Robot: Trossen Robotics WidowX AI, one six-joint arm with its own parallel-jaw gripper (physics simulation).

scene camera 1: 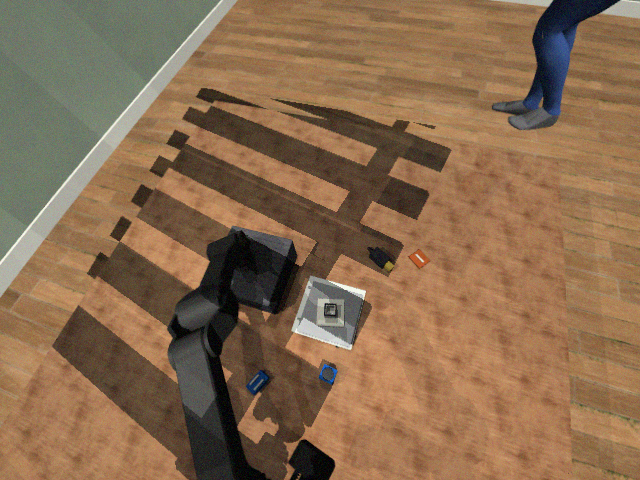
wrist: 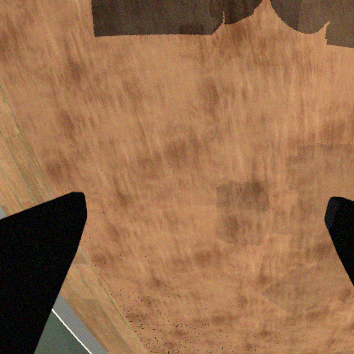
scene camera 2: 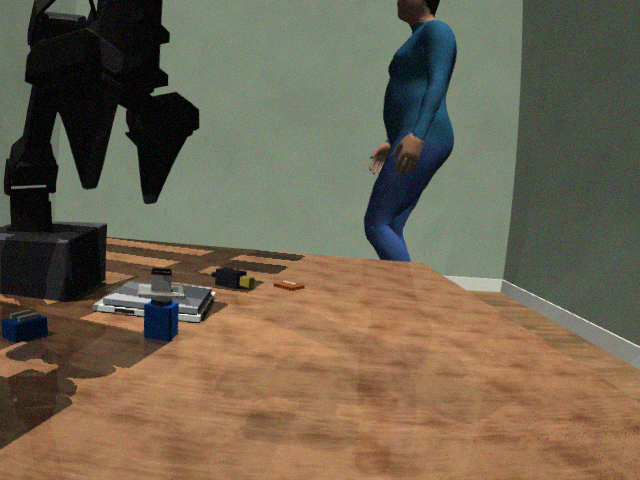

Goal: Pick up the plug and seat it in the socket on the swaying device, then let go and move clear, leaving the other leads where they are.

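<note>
A black plug with a yellow end lies on its side on the table. The device, a flat grey and white platform, stands nearer the arm's base, with an upright square socket at its middle. My gripper is open and empty, its fingers wide apart, high above the table and pointing down. In the overhead view it is partly cut off at the bottom edge. The plug and the device do not show in the wrist view.
A blue block with a round top and a blue block with a pale slotted top stand near the device. A flat orange piece lies beside the plug. A person stands beyond the table.
</note>
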